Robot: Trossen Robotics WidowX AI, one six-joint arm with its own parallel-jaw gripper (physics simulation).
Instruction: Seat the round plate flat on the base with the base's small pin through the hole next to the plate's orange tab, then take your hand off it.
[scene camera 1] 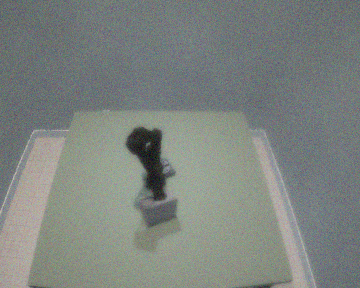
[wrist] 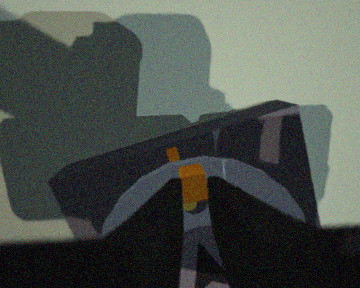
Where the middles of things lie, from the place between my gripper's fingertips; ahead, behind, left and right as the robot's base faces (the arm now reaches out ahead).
Scene:
Right now the round plate (wrist: pixel 193 172) is 4 cm to the right of my hand, 2 cm ahead of it and 1 cm below it. Also, from my hand: square base (wrist: pixel 270 137) (4 cm to the right, 3 cm below, 3 cm ahead).

